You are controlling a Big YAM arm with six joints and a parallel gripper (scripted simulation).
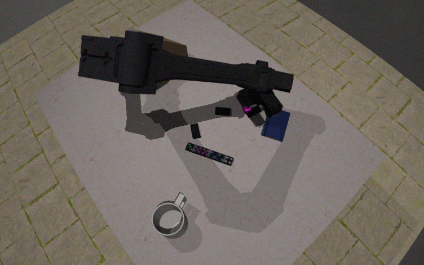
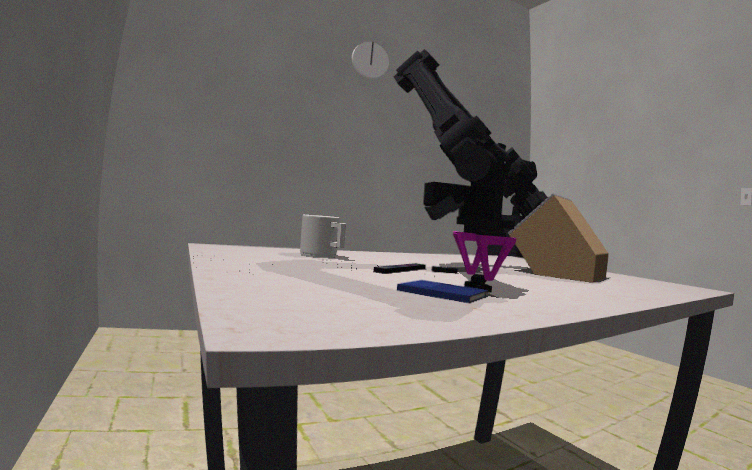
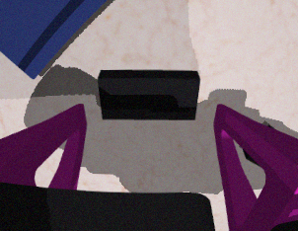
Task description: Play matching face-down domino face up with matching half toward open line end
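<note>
My hand is 2 cm above the domino. Round my hand: blue book (10 cm ahead, 1 cm to the left, 2 cm below); then mug (7 cm ahead, 47 cm to the right, 1 cm above).
</note>
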